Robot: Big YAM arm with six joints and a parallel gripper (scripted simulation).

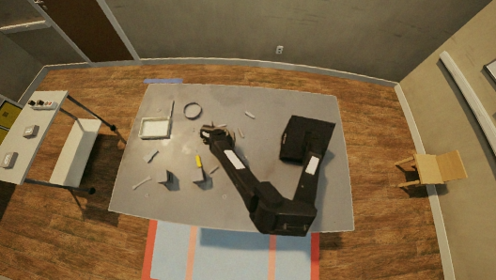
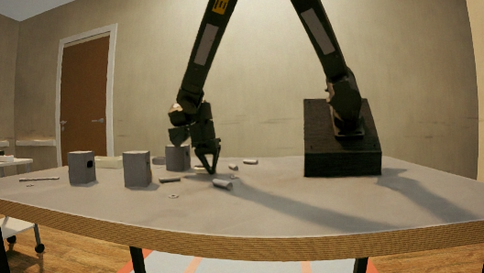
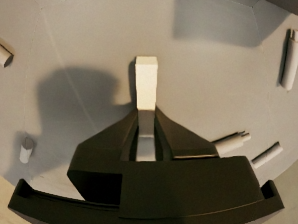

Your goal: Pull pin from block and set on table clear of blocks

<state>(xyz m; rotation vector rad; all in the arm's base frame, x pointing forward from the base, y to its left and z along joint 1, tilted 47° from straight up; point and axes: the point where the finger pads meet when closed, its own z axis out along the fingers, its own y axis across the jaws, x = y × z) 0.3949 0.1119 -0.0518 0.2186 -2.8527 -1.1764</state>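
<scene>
My hand is 20 mm short of the white pin. Round my hand: white tray 470 mm ahead, 50 mm to the right.
</scene>
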